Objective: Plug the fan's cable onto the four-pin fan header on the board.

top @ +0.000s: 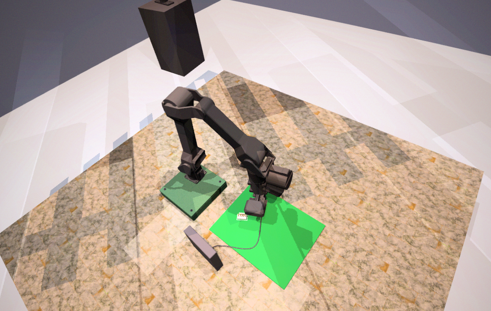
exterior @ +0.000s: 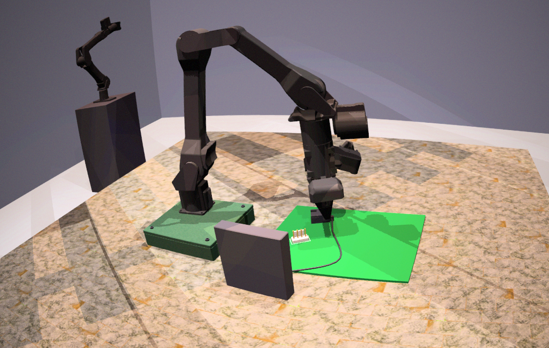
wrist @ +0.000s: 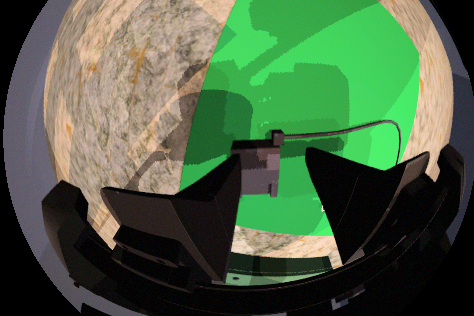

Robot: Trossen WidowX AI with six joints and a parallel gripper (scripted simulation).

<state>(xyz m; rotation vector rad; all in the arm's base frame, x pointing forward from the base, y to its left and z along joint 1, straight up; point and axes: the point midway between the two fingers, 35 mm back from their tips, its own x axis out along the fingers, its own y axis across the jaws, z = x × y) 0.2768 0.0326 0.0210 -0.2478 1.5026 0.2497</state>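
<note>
Now: gripper tip 20 mm past the dark fan plug, 10 mm to the right of it and 10 mm above it. Also, from my gripper tip: green board 50 mm ahead, 70 mm to the right, 40 mm below; dark fan 60 mm behind, 240 mm to the right, 40 mm above; four-pin fan header 40 mm behind, 80 mm to the right, 20 mm below.
</note>
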